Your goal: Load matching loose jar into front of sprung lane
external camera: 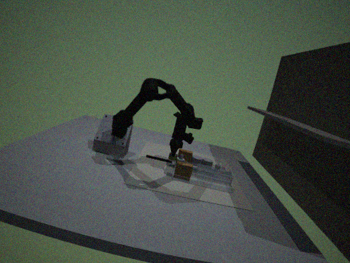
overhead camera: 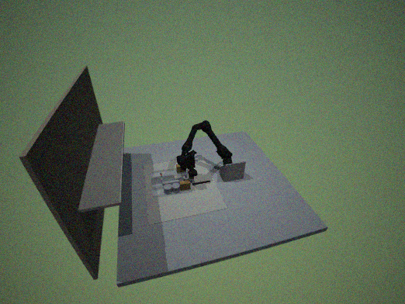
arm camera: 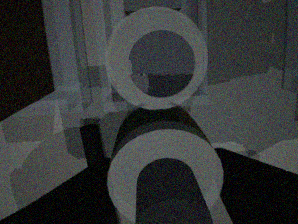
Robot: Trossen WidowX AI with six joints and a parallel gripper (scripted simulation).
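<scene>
My gripper tip is 70 mm past the thin black bar, 50 mm above it and 30 mm to the right of it. From my gripper tip the other things lie so: lane rack (200 mm ahead, 40 mm below, 10 mm to the right); grey shelf (550 mm ahead, 310 mm above, 80 mm to the left).
</scene>
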